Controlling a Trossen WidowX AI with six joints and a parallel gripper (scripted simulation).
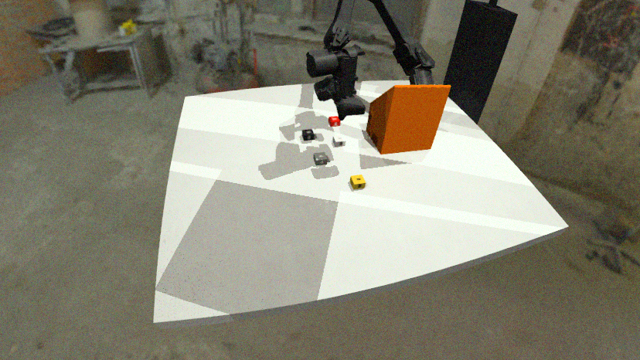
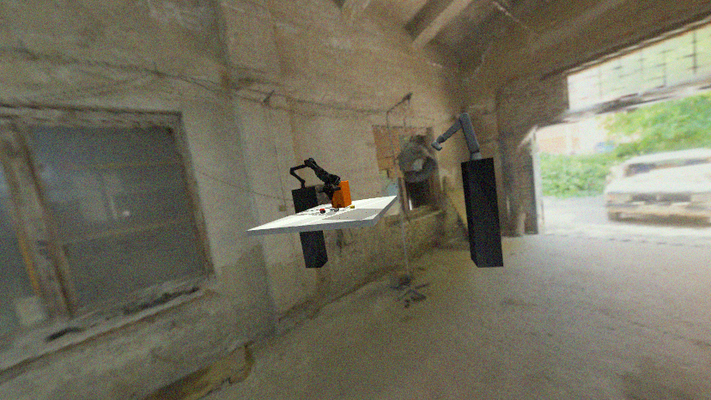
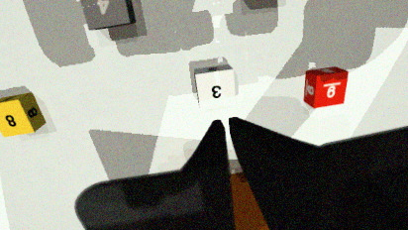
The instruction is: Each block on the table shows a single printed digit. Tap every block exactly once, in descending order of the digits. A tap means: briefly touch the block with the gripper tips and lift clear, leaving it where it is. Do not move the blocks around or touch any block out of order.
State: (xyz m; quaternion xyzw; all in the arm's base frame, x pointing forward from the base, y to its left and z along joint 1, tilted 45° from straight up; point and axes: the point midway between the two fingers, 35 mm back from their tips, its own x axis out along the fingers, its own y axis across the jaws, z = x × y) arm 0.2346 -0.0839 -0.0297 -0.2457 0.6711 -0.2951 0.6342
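My gripper tip is now 8 cm short of the black block, 6 cm to the left of it and 8 cm above it. Round my gripper tip: red block (3 cm behind, 11 cm to the right, 8 cm below); white block (1 cm to the right, 8 cm below); grey block (8 cm ahead, 6 cm to the left, 8 cm below).
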